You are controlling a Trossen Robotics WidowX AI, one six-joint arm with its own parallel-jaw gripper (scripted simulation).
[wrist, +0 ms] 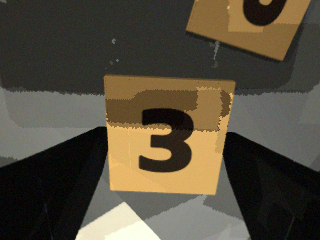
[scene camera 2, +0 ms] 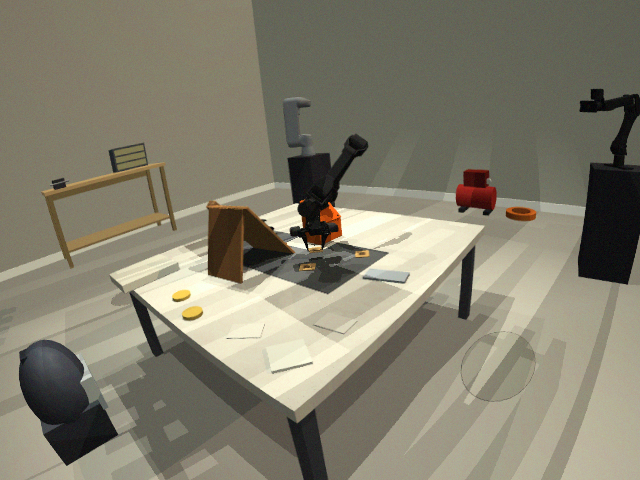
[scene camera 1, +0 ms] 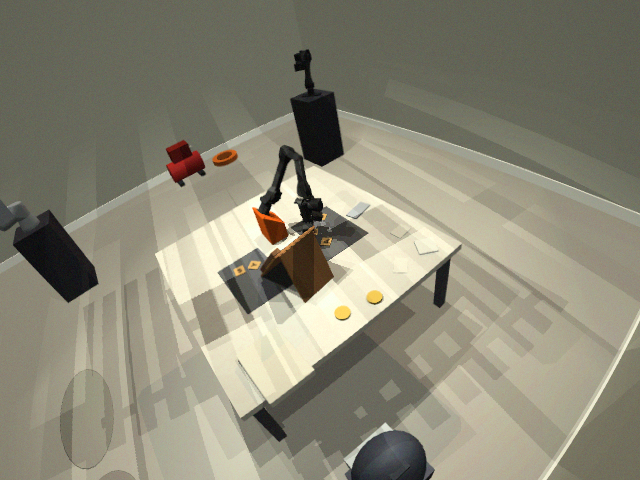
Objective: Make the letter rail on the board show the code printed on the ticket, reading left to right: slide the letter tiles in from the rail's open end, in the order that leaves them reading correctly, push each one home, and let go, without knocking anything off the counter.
Scene:
One and the same spot on a dark mat: [wrist: 60, 60] is [scene camera 2: 332, 259].

